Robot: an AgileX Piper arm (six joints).
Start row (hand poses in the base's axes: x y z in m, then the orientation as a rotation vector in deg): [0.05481 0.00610 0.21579 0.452 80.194 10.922]
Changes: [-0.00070 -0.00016 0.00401 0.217 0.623 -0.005]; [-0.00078 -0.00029 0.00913 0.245 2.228 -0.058]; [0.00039 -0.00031 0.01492 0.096 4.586 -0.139]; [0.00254 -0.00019 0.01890 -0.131 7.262 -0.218]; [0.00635 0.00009 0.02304 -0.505 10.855 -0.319]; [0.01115 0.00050 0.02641 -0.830 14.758 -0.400]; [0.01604 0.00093 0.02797 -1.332 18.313 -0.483]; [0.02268 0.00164 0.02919 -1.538 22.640 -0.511]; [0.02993 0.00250 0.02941 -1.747 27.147 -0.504]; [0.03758 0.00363 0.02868 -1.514 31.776 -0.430]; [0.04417 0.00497 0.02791 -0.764 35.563 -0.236]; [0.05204 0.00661 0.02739 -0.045 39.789 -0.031]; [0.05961 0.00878 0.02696 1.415 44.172 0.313]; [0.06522 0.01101 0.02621 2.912 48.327 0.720]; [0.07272 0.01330 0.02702 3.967 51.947 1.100]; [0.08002 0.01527 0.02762 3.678 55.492 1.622]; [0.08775 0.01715 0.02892 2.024 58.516 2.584]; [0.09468 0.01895 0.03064 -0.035 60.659 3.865]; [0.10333 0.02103 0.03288 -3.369 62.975 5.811]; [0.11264 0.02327 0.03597 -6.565 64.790 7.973]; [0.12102 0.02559 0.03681 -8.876 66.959 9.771]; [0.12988 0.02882 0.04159 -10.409 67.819 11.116]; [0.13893 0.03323 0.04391 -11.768 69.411 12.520]
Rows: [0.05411 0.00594 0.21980 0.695 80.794 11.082]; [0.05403 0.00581 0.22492 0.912 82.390 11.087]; [0.05520 0.00579 0.23071 1.076 84.752 10.955]; [0.05735 0.00591 0.23469 1.206 87.439 10.770]; [0.06116 0.00619 0.23883 1.320 91.052 10.466]; [0.06596 0.00660 0.24220 1.495 94.969 10.205]; [0.07085 0.00703 0.24376 1.486 98.556 9.798]; [0.07749 0.00774 0.24498 1.772 102.886 9.645]; [0.08474 0.00860 0.24520 2.053 107.396 9.507]; [0.09239 0.00973 0.24447 2.695 111.990 9.744]; [0.09898 0.01107 0.24370 3.629 115.699 10.476]; [0.10685 0.01271 0.24318 4.592 119.845 11.195]; [0.11442 0.01488 0.24275 6.161 124.070 12.615]; [0.12003 0.01711 0.24200 7.719 128.052 14.138]; [0.12753 0.01940 0.24281 8.850 131.542 15.307]; [0.13483 0.02137 0.24341 8.619 135.129 15.560]; [0.14256 0.02325 0.24471 6.679 138.380 15.142]; [0.14949 0.02505 0.24643 3.964 140.794 14.696]; [0.15814 0.02713 0.24867 -0.518 143.492 13.839]; [0.16745 0.02937 0.25176 -5.148 145.609 13.284]; [0.17583 0.03169 0.25260 -8.643 147.953 13.083]; [0.18469 0.03492 0.25738 -11.157 148.904 13.101]; [0.19374 0.03933 0.25970 -13.509 150.559 13.303]
